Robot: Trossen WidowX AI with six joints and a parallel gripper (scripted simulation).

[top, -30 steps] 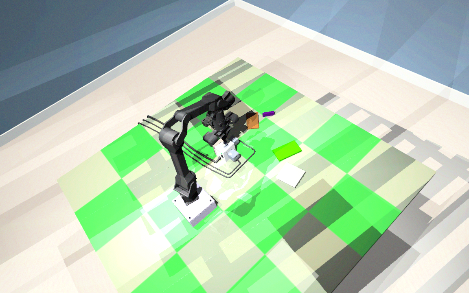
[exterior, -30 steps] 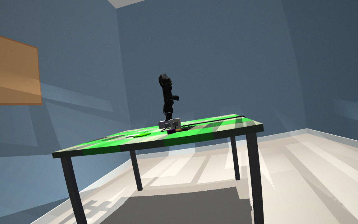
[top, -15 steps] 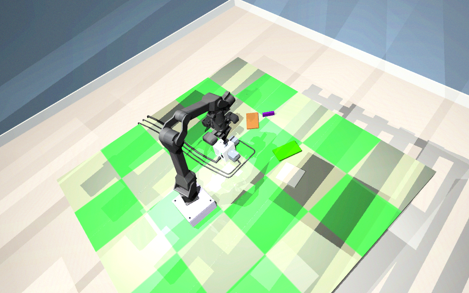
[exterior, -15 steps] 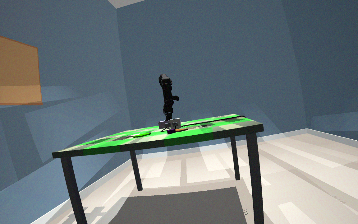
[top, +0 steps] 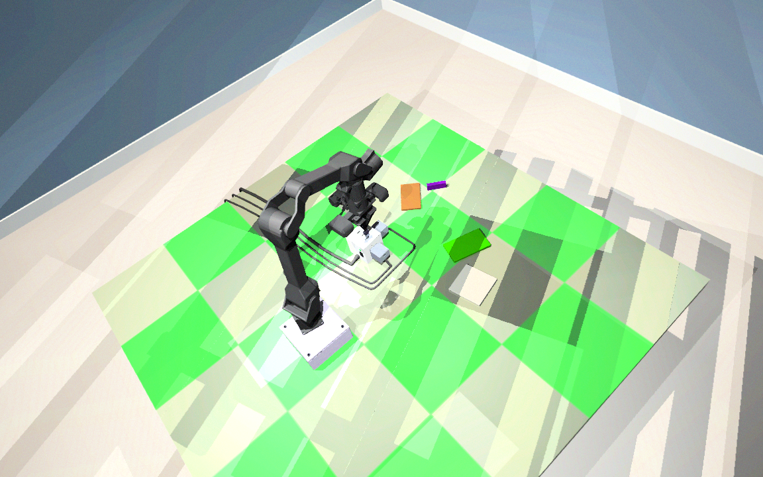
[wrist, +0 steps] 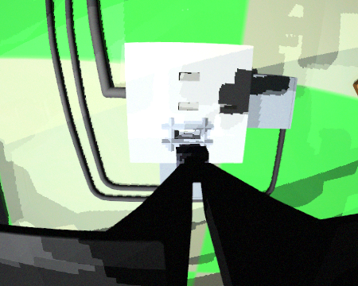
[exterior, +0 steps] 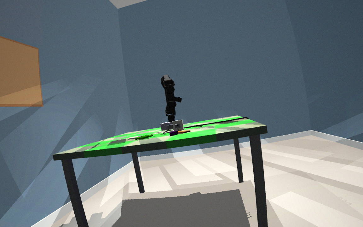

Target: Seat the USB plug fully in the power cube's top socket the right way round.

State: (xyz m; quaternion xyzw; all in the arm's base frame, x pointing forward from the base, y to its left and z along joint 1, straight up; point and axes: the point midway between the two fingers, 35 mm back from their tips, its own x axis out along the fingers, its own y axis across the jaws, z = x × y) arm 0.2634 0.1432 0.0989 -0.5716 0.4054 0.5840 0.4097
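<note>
Now: the dark USB plug 20 mm below my gripper tip. Also, from my gripper tip: green pad: 250 mm ahead, 150 mm to the right, 120 mm below; then orange block: 220 mm ahead, 120 mm to the left, 120 mm below; then metal socket frame: 60 mm below.
</note>
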